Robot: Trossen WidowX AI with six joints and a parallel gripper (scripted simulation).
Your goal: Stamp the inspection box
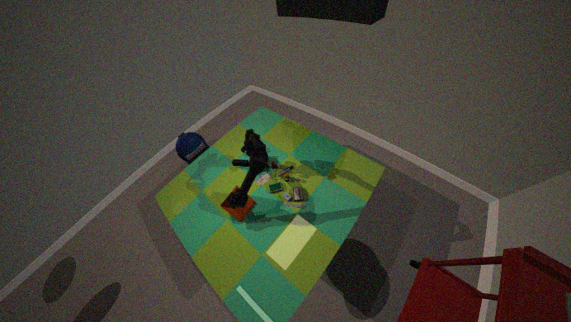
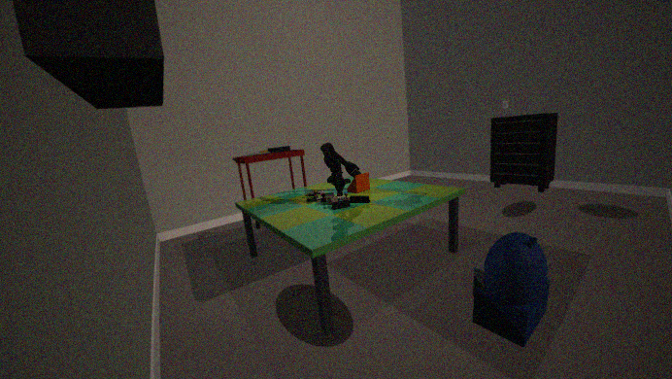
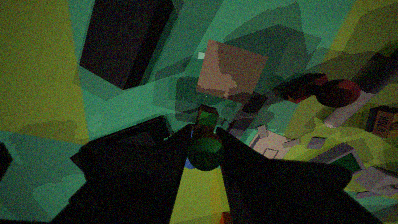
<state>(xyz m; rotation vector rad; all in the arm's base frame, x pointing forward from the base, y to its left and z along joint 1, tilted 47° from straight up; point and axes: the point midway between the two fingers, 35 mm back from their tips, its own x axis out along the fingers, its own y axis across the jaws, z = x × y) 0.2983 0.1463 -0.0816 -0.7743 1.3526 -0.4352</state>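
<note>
Right now my gripper tip is right at the green stamp. Round my gripper tip: blue-knobbed stamp: 5 cm behind, 5 cm below; then black block: 7 cm ahead, 11 cm to the left, 5 cm below; then brown block: 6 cm ahead, 1 cm to the right, 4 cm below.
</note>
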